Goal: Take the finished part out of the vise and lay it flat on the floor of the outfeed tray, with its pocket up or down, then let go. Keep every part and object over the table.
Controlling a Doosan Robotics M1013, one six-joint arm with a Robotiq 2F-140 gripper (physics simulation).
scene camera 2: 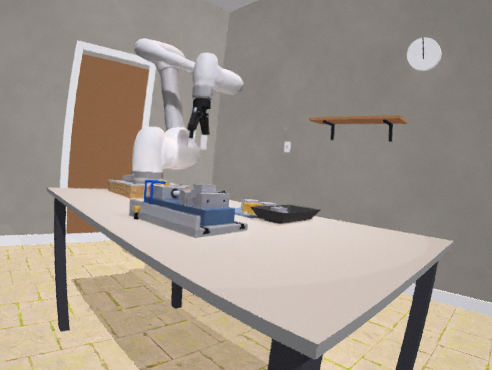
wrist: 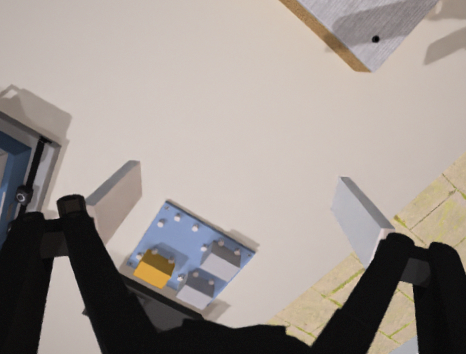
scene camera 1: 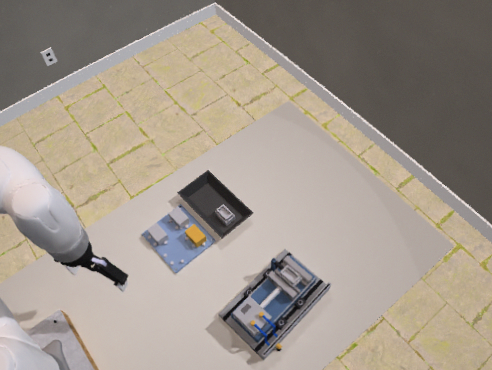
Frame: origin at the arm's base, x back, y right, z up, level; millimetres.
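Seen in the pictures: gripper, fingertip midpoint: (scene camera 2: pixel 197 148) (wrist: pixel 238 186) (scene camera 1: pixel 100 278).
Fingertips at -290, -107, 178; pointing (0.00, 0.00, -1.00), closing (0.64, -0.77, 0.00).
Offsets run from my fingertips to a thing's top centre, as dx, dy, dz.
The finished part {-465, +229, -123} (scene camera 1: pixel 290 274) (scene camera 2: pixel 204 188) is a light grey block with its pocket up, held in the vise {-403, +248, -139} (scene camera 1: pixel 277 295) (scene camera 2: pixel 217 215) near its upper right end in scene camera 1. The vise shows partly at the left edge of the wrist view (wrist: pixel 15 150); the part does not show there. The black outfeed tray (scene camera 1: pixel 197 197) (scene camera 2: pixel 287 216) lies beyond the blue plate and holds another light grey pocketed part {-428, -89, -191} (scene camera 1: pixel 225 214), pocket up. My gripper (scene camera 1: pixel 97 278) (scene camera 2: pixel 197 138) (wrist: pixel 238 186) is open and empty, high above the table, away from vise and tray.
A blue pegged plate {-256, -112, -230} (scene camera 1: pixel 177 257) (wrist: pixel 182 240) beside the tray carries two grey blocks {-202, -148, -194} (scene camera 1: pixel 158 234) {-291, -163, -194} (scene camera 1: pixel 178 218) and an orange block {-306, -74, -194} (scene camera 1: pixel 195 235) (wrist: pixel 154 270). Blue hoses (scene camera 1: pixel 260 334) (scene camera 2: pixel 146 192) rise at the vise's near end. The robot's base plate (scene camera 1: pixel 67 332) (wrist: pixel 370 30) stands at the table's end.
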